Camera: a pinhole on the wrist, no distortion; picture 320 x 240 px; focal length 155.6 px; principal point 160.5 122.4 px. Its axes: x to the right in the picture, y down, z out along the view. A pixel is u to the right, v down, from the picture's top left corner.
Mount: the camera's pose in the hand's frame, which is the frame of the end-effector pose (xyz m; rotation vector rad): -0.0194 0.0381 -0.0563 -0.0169 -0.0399 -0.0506
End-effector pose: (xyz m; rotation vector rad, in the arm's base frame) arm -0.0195 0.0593 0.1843 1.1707 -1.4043 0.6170
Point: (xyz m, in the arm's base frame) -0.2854 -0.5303 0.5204
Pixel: 288.7 144.4
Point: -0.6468 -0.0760 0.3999
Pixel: outside the picture
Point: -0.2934 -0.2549 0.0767
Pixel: 156.2 141.0
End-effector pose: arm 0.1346 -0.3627 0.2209 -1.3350 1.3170 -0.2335
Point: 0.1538 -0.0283 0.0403
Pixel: 98.1 215.0
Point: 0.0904 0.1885 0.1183
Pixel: 13.1 213.1
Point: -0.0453 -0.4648 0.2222
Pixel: behind the camera
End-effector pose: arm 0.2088 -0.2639 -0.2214 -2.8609 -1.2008 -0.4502
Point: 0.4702 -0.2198 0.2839
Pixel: behind the camera
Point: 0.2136 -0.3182 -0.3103
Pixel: 123.3 111.4
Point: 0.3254 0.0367 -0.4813
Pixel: 274.7 39.9
